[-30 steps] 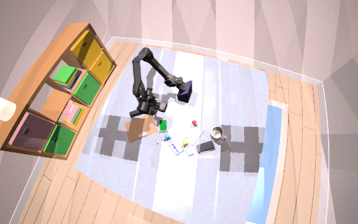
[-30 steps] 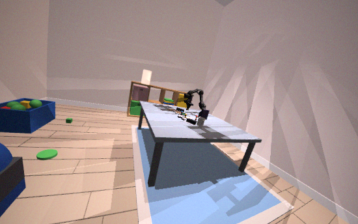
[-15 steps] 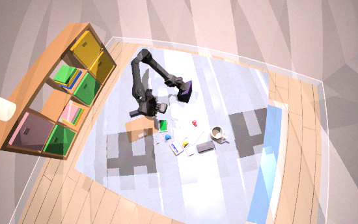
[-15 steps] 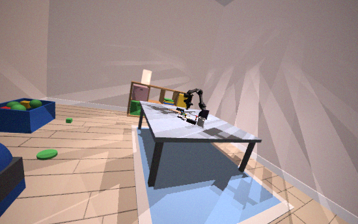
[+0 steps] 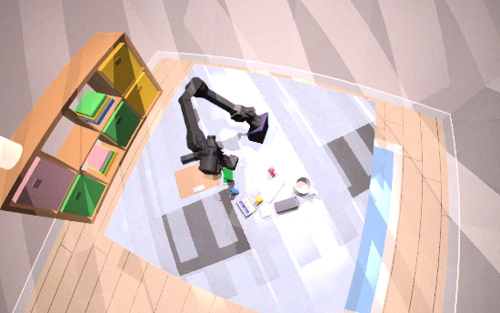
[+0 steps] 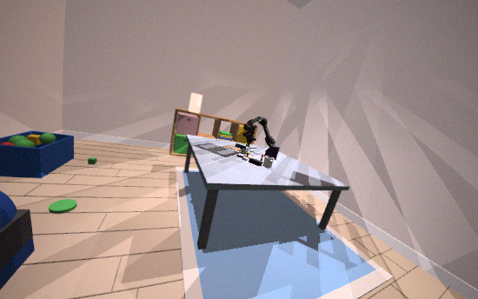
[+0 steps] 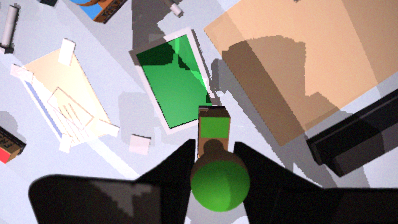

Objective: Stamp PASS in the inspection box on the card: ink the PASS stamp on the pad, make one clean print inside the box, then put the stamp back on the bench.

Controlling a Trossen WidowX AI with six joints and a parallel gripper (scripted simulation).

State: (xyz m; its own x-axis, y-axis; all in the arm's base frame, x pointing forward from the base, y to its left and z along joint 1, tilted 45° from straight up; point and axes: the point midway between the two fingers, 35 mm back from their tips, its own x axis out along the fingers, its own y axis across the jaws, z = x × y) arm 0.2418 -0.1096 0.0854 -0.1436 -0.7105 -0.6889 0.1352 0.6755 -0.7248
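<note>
My gripper tip is now 90 mm above the green ink pad, 30 mm to the right of it and 30 mm short of it. The rest, counted from my gripper tip: dark bar (190 mm to the right, 80 mm below, 40 mm behind); then white lined card (150 mm to the left, 100 mm below, 20 mm ahead); then blue stamp (110 mm ahead, 80 mm to the left, 70 mm below).
</note>
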